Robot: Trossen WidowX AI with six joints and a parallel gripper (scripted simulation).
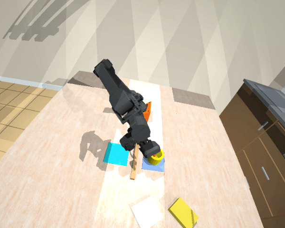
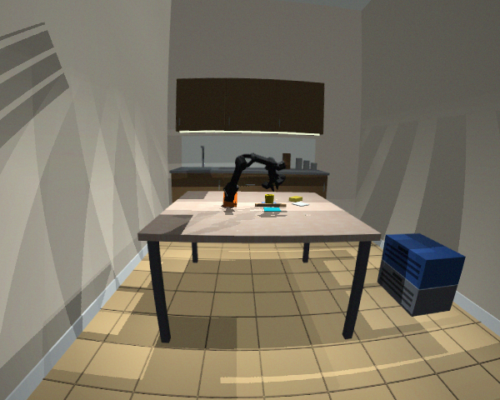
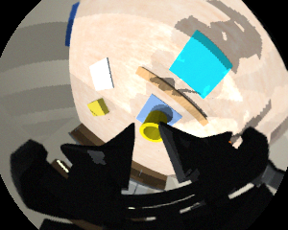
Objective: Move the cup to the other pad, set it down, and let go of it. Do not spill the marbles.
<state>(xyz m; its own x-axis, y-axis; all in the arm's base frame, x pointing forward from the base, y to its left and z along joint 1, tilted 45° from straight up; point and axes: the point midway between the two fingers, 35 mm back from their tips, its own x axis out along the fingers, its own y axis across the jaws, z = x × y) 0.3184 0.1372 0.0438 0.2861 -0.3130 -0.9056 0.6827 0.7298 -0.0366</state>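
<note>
Now: gripper tip 130 mm above the light blue pad, 50 mm to the right of it and 40 mm past it. Round my gripper tip: white square: 200 mm ahead, 110 mm below, 70 mm to the left; then cyan pad: 140 mm to the right, 130 mm below, 20 mm behind; then wooden bar: 120 mm below, 40 mm to the right, 30 mm behind.
</note>
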